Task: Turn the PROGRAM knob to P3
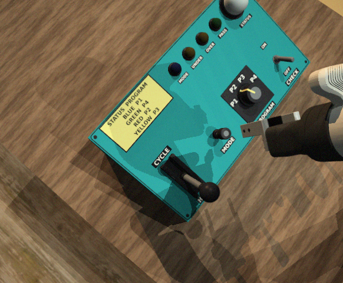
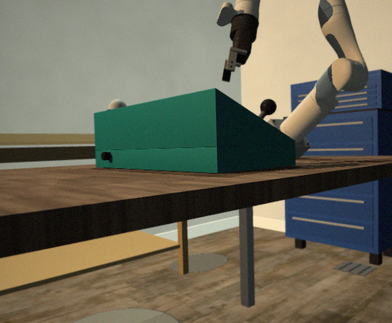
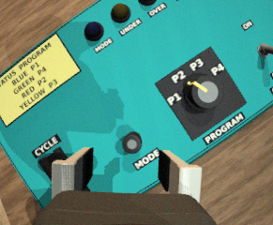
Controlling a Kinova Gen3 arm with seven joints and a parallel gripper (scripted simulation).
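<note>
My gripper is now 3 cm short of the cycle lever, 13 cm to the right of it and 14 cm above it. From my hand the other things lie so: mode button 5 cm ahead, 1 cm to the left, 15 cm below; check toggle 5 cm ahead, 23 cm to the right, 16 cm below; teal console 8 cm ahead, 5 cm to the right, 17 cm below.
</note>
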